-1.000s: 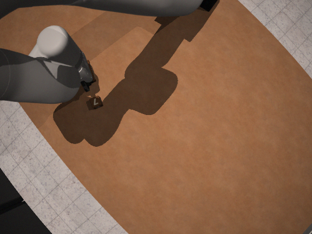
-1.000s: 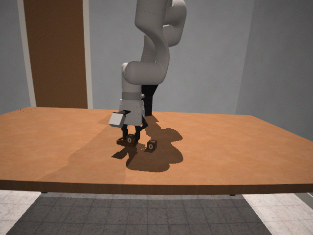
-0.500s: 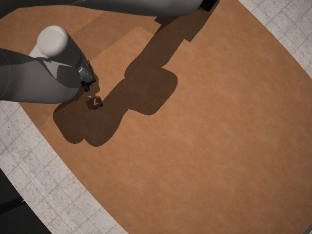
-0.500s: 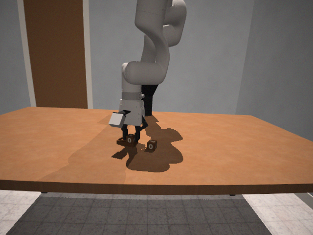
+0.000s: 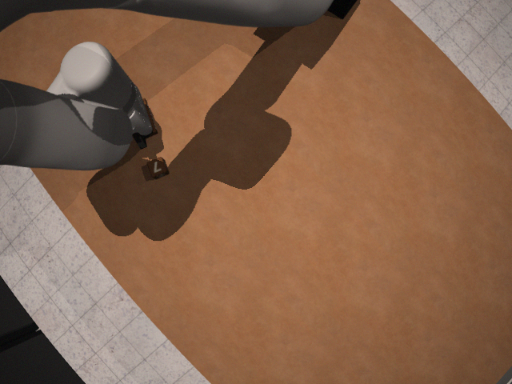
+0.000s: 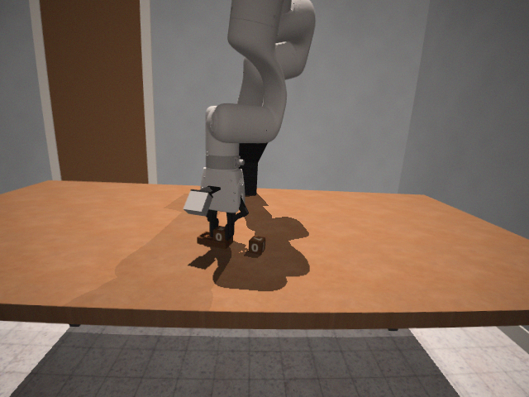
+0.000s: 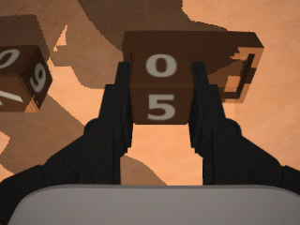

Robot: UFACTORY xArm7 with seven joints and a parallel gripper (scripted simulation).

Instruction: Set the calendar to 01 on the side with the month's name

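The calendar tray is 3 cm below my hand, 2 cm to the right of it and 1 cm behind it. From my hand the other things lie so: cube 9 cm to the left, 3 cm ahead, 2 cm below.
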